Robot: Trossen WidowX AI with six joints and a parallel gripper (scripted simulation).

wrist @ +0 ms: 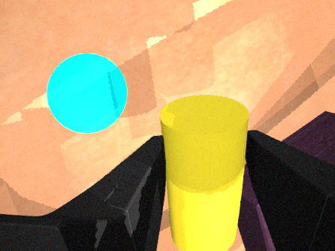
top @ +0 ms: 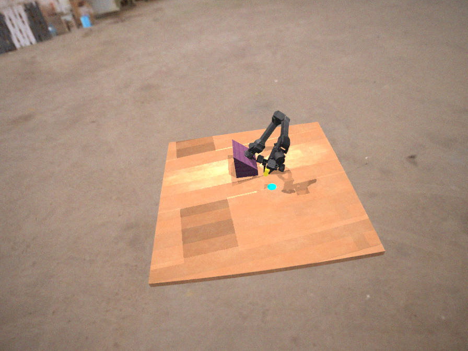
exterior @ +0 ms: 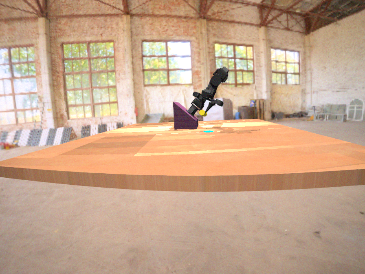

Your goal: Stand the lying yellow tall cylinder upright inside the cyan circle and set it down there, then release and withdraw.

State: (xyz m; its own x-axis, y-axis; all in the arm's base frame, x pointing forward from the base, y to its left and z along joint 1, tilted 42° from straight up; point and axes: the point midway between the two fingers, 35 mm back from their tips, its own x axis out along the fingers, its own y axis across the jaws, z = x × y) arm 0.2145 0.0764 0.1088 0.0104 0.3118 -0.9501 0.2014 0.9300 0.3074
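The cyan circle is 20 mm ahead of my gripper tip, 30 mm to the left of it and 110 mm below it. Round my gripper tip: yellow cylinder 20 mm behind, 10 mm below.
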